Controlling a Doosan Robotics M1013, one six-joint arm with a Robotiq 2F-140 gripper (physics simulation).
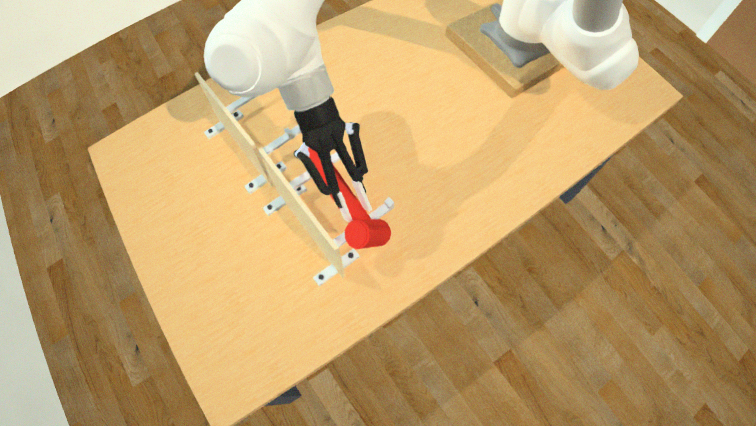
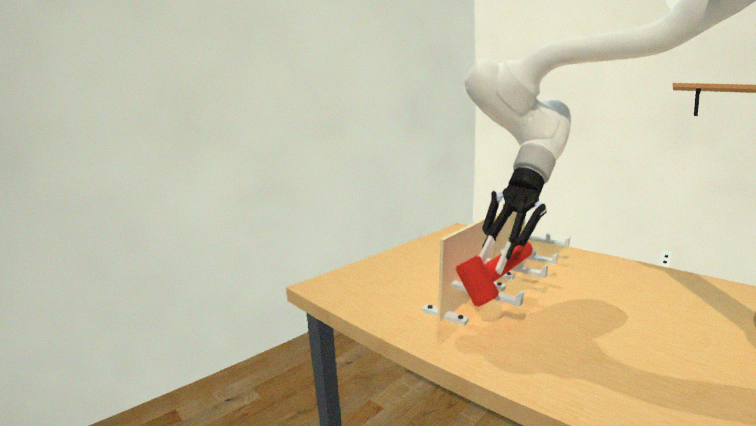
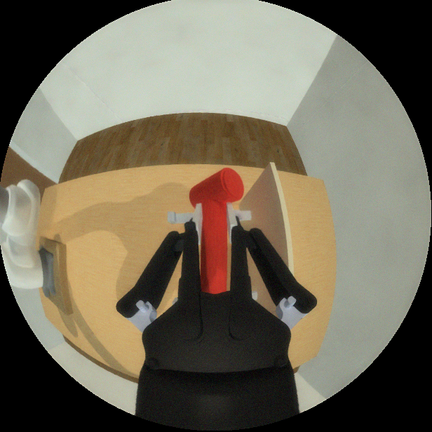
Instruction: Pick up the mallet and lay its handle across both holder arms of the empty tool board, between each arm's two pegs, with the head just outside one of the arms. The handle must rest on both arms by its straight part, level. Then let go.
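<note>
The red mallet's head (image 1: 368, 233) (image 2: 477, 281) (image 3: 217, 187) is just outside the near holder arm (image 1: 381, 209) (image 2: 512, 297) (image 3: 180, 218) of the nearer tool board (image 1: 304, 211) (image 2: 456, 259) (image 3: 265, 215). My gripper (image 1: 356, 207) (image 2: 493, 263) (image 3: 213, 210) is shut on the mallet's handle close to the head, above that arm. The handle runs back along the board toward its other arm (image 1: 299, 180) (image 2: 531, 270). The head's axis is tilted. Whether the handle touches either arm or is level I cannot tell; fingers and handle hide the contact places.
A second upright board (image 1: 227, 120) with two light holder arms stands in line behind the nearer one. Light feet with dark bolts stick out under both boards. The arm's base plate (image 1: 507, 79) (image 3: 62, 275) is on the table (image 1: 201, 296) (image 2: 370, 285).
</note>
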